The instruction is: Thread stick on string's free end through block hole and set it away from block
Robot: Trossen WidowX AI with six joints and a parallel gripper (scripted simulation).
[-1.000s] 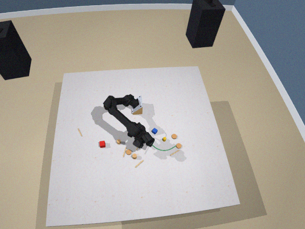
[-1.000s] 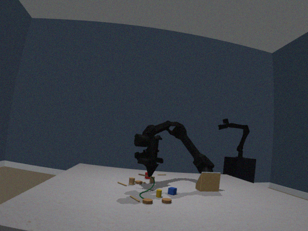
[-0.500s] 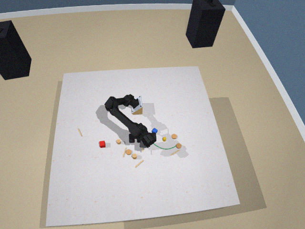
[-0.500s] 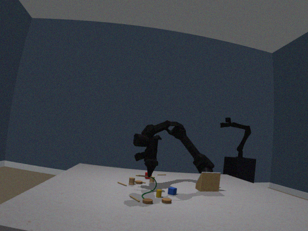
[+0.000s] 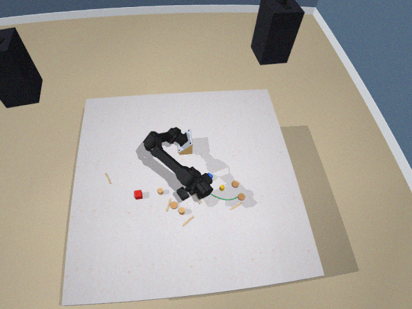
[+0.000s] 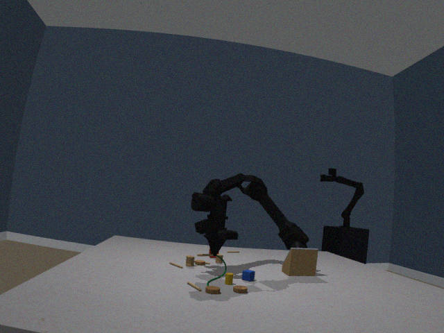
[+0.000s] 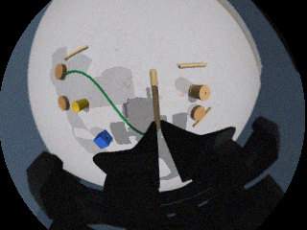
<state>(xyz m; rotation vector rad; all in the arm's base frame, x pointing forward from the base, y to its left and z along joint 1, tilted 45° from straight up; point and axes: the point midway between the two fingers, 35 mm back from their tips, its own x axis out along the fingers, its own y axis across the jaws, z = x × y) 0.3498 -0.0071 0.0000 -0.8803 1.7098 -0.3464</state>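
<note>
Right now my gripper tip is 100 mm past the blue cube, 110 mm to the right of it and 40 mm above it. The rest, counted from my gripper tip: round wooden button: 50 mm ahead, 260 mm to the left, 50 mm below; then red cube: 70 mm behind, 300 mm to the right, 40 mm below; then yellow cylinder: 20 mm behind, 160 mm to the left, 40 mm below.
</note>
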